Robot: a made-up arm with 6 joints.
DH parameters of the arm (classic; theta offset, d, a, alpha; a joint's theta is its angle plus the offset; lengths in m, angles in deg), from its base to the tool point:
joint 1: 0 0.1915 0 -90
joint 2: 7.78 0 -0.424 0
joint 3: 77.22 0 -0.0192 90
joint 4: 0 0.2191 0 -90
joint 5: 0 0 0.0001 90
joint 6: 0 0.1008 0 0
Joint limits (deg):
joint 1: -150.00..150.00
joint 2: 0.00..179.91
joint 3: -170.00..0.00
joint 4: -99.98..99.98
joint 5: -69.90..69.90
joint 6: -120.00..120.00
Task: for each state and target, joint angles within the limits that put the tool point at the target. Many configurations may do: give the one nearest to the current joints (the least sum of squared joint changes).
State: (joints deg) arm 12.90 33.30 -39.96 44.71 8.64 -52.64
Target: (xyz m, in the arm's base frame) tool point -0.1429 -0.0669 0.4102
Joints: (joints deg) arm 35.71 0.00 -28.79 41.79 25.60 -52.64
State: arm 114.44 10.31 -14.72 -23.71 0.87 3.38
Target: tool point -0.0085 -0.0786 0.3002
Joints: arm 80.45 14.27 0.00 -14.17 10.81 3.38
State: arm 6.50 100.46 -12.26 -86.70 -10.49 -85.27
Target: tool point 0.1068 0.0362 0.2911
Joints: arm 8.27 93.03 -0.07 -87.53 -11.78 -85.27
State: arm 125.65 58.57 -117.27 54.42 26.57 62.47
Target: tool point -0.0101 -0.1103 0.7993
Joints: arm 114.49 47.66 -106.70 56.94 40.49 62.47
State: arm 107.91 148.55 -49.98 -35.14 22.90 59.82
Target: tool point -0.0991 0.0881 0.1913
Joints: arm 144.47 144.52 -1.15 -22.81 21.09 59.82
